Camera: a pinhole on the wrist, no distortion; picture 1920 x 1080 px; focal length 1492.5 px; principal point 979.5 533.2 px. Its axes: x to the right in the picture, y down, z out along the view. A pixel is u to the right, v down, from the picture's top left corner.
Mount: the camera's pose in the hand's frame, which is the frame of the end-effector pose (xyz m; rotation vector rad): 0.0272 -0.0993 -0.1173 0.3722 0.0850 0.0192
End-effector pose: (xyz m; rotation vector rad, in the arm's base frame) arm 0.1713 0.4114 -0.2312 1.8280 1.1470 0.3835
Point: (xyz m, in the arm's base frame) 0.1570 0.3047 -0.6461
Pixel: 704 270
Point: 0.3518 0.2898 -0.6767
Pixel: 990 682
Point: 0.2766 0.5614 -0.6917
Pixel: 1680 190
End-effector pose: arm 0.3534 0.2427 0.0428 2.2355 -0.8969 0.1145
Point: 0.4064 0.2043 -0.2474
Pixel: 595 736
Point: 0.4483 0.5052 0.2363
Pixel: behind the camera
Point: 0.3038 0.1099 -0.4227
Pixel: 457 905
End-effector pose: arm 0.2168 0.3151 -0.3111 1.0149 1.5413 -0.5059
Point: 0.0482 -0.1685 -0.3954
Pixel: 516 114
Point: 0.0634 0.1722 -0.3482
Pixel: 473 129
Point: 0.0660 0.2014 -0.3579
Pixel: 601 144
